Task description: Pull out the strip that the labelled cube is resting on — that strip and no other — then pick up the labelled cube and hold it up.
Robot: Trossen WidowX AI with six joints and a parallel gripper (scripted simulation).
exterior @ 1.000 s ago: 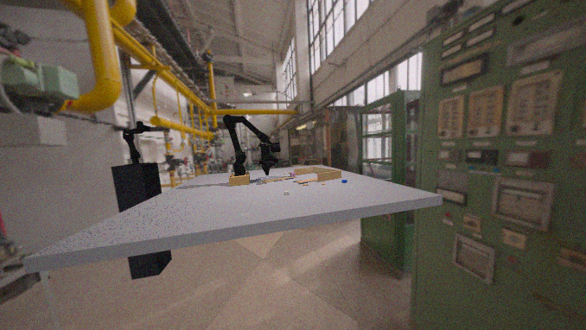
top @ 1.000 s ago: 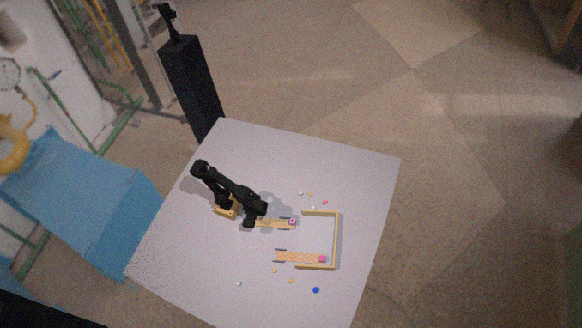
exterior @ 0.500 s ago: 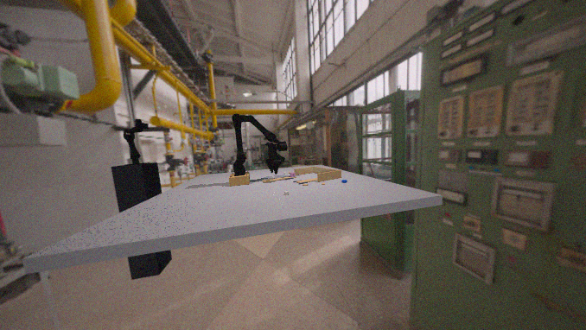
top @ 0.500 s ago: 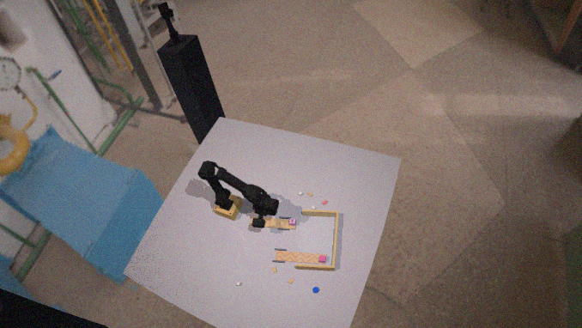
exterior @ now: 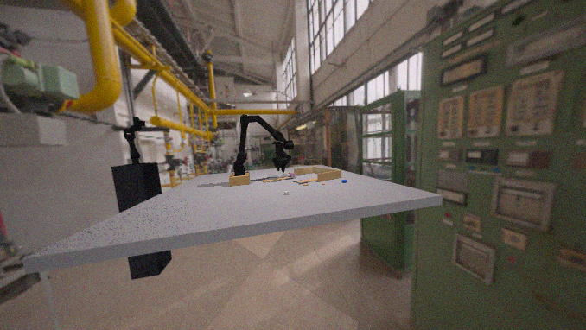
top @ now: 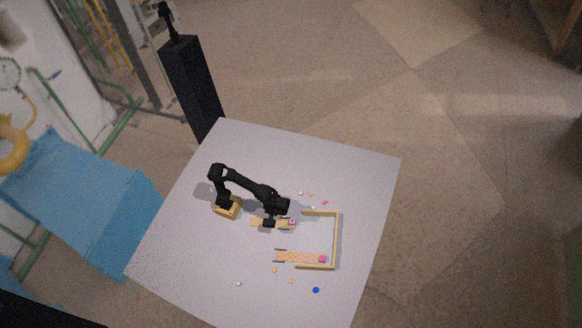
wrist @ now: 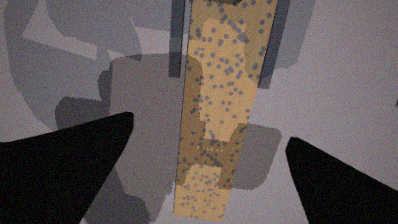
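Now: the dotted strip 5 cm below my gripper tip, 1 cm to the right of it and 1 cm behind it. Also, from my gripper tip: pink piece (21 cm to the left, 20 cm ahead, 5 cm below); then blue disc (35 cm ahead, 28 cm to the right, 5 cm below).
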